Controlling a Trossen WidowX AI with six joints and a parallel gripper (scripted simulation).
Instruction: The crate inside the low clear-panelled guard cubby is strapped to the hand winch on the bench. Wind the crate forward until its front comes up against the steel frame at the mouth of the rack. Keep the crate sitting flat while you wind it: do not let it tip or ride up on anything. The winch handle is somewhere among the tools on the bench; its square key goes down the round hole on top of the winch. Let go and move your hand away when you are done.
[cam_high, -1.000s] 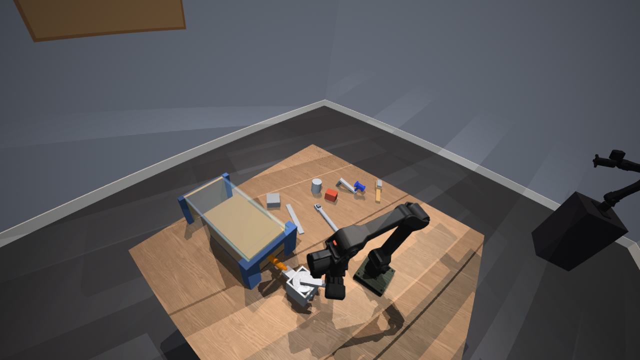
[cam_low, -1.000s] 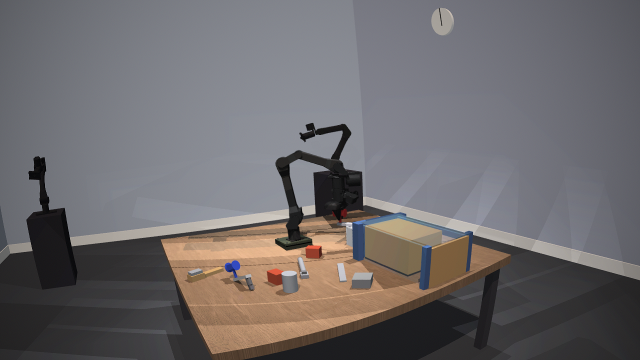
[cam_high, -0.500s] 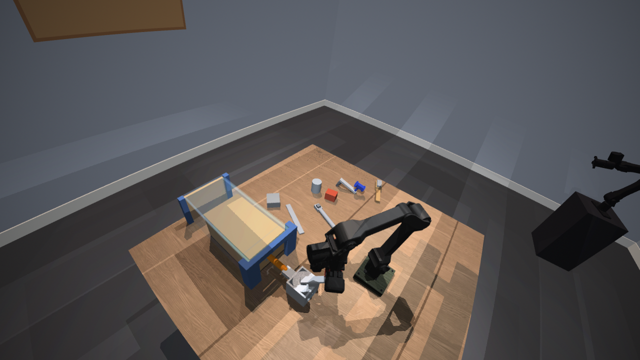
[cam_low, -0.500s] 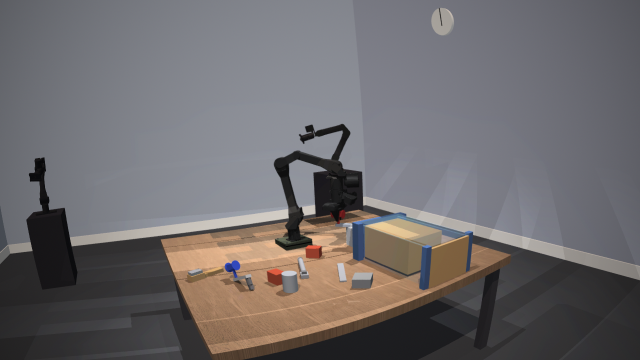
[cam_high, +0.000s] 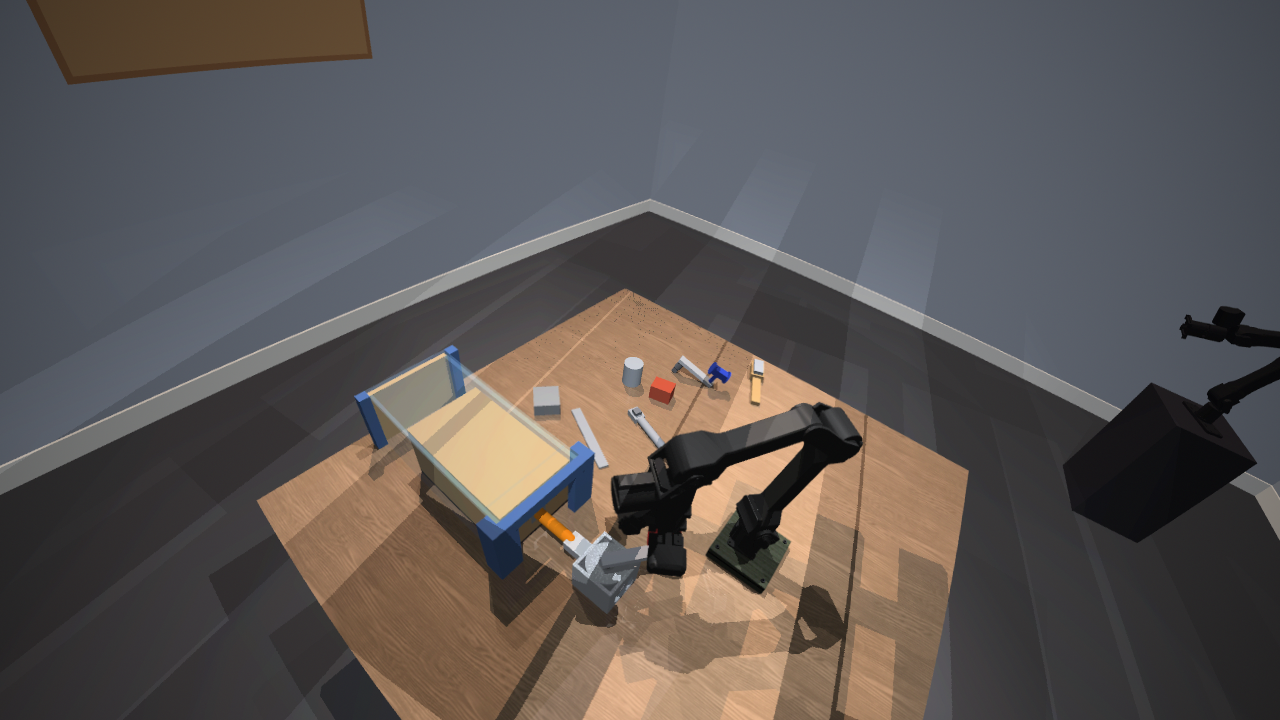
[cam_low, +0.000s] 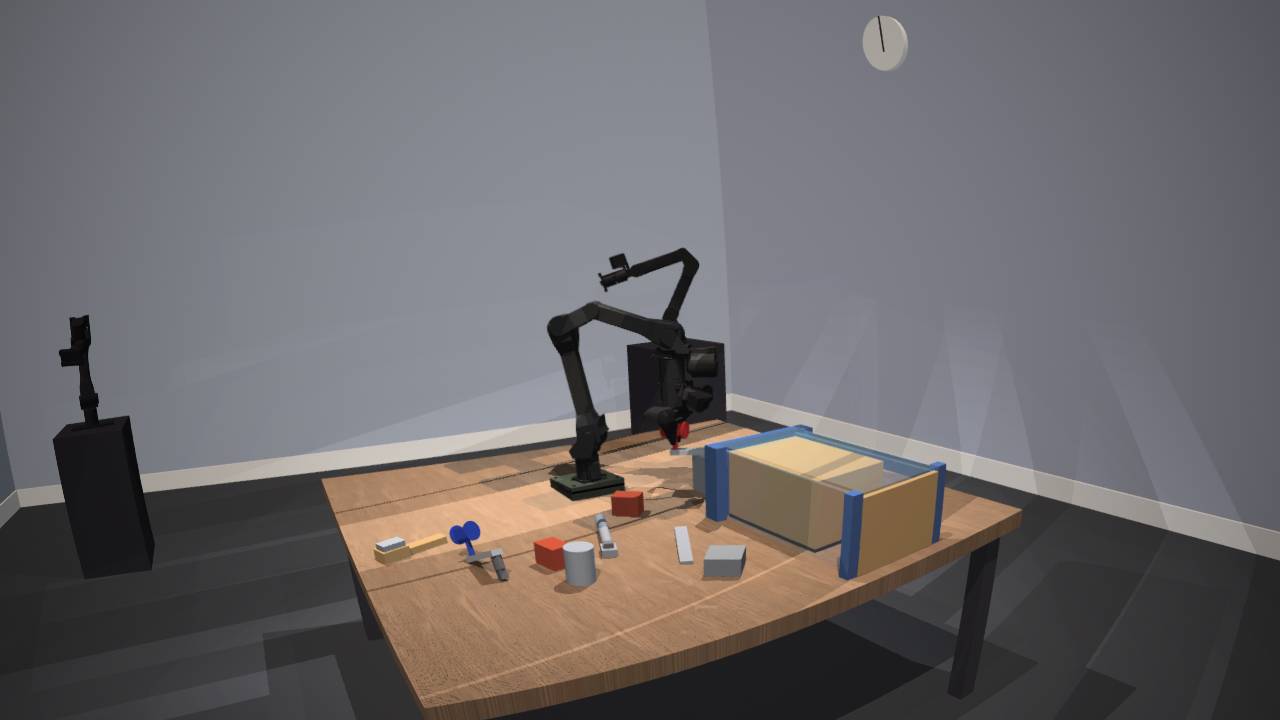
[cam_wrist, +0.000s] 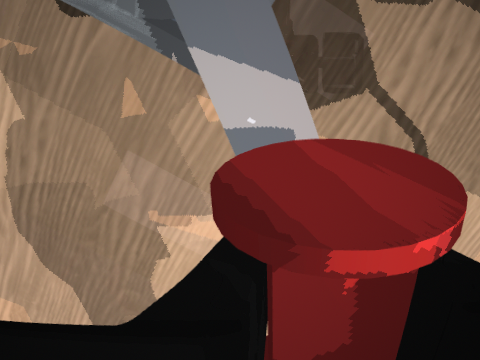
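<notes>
My gripper tip is now 3 cm to the right of the winch handle, 2 cm short of it and 1 cm above it. Round my gripper tip: red knob: 2 cm above; then grey winch: 8 cm below, 7 cm to the left, 5 cm ahead; then blue frame: 22 cm ahead, 6 cm to the left, 1 cm below.
</notes>
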